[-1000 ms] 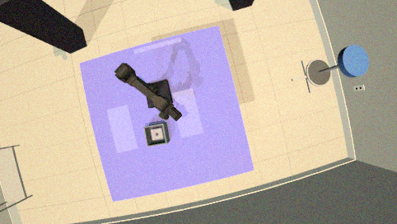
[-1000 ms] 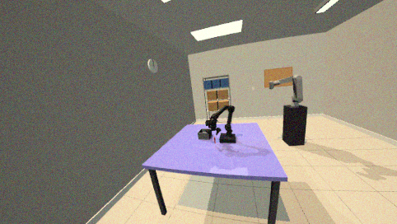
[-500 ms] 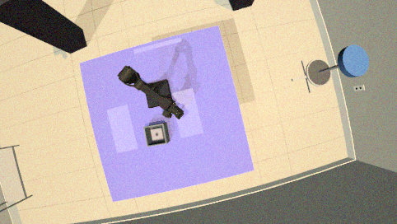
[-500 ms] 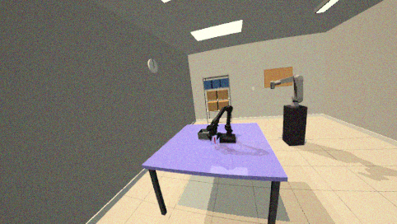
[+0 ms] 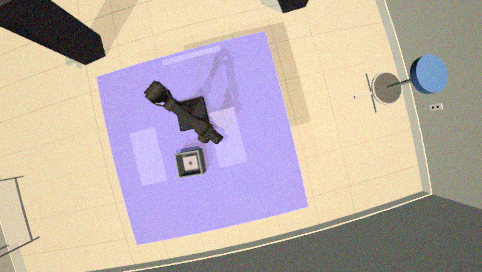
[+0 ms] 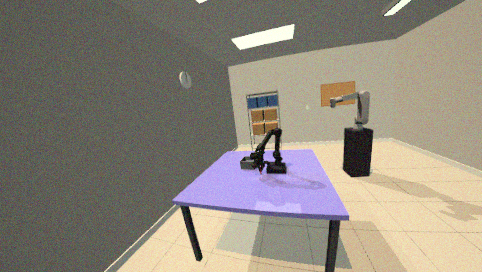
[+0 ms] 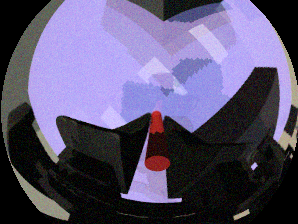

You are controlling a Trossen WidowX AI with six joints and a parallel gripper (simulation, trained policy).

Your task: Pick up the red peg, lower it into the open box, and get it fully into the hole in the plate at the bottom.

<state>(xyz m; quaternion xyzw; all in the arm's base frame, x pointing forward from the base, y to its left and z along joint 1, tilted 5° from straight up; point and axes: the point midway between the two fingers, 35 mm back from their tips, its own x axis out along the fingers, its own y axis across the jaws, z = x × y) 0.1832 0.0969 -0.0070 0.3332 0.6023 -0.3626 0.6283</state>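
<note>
My gripper tip is 190 mm to the left of the pale plate, 140 mm short of it and 20 mm below it. From my gripper tip the other things lie so: dark box 190 mm to the right, 140 mm ahead; then red peg 10 mm to the left, 10 mm above.
</note>
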